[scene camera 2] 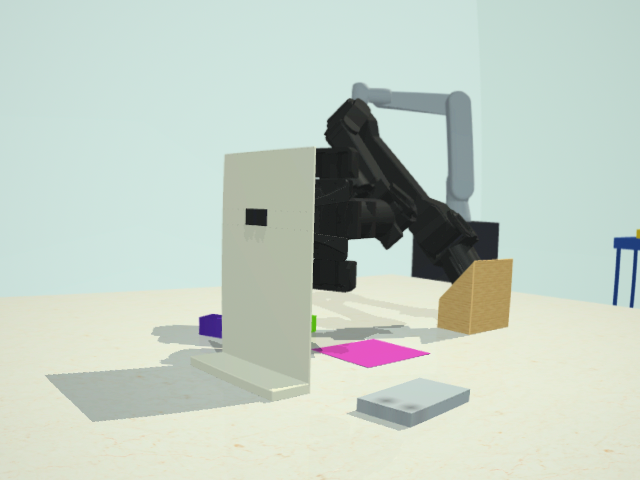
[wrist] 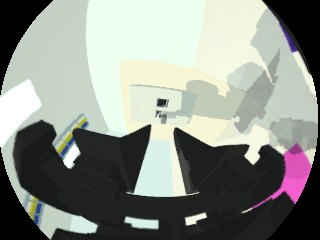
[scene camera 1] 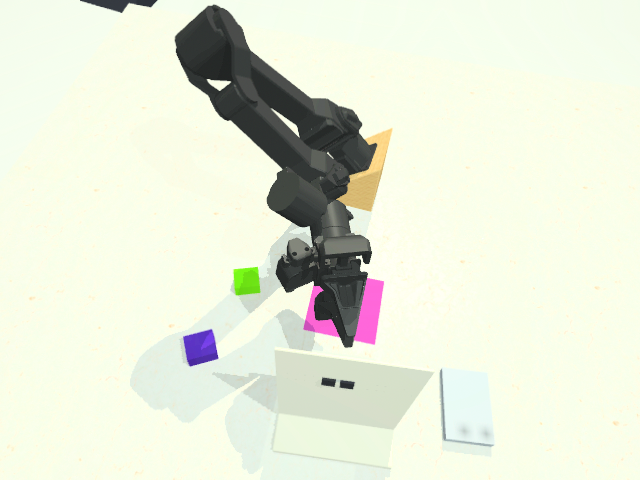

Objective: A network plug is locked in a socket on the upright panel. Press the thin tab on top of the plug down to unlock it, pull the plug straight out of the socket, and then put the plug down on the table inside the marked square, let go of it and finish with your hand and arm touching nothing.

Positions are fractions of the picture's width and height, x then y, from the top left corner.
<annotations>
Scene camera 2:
gripper: 0.46,0.46
pale grey slab: 0.64,0.84
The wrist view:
gripper: 0.51,0.54
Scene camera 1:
gripper: 0.55,0.71
pale grey slab: 0.73,0.82
purple cube: 0.31,0.72
</annotations>
